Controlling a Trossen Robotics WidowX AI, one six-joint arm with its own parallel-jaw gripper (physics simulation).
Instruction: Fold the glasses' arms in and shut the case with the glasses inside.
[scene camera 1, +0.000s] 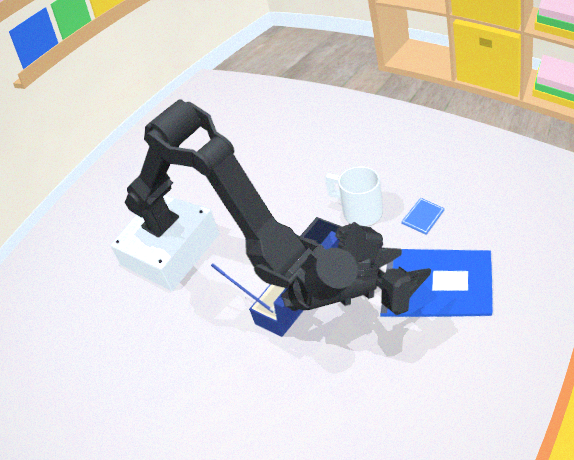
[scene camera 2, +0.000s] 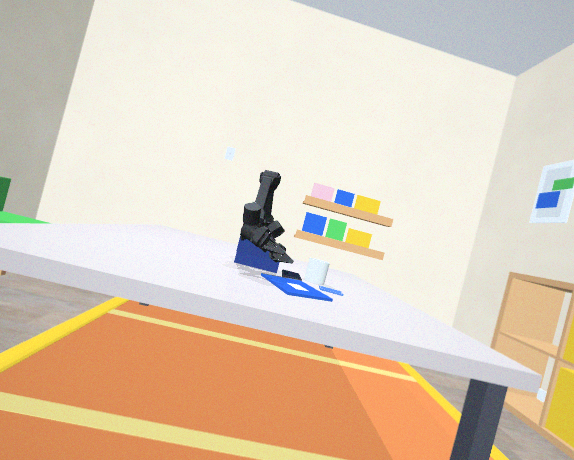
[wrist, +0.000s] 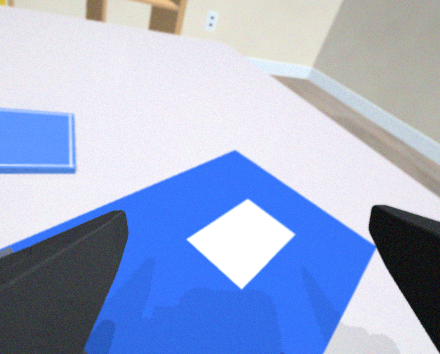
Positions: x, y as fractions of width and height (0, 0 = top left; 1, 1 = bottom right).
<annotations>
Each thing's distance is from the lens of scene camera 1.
gripper (scene camera 1: 0.72, 0.57): 0.92 m
blue book with white label (scene camera 1: 0.80, 0.62): 0.99 m
</annotations>
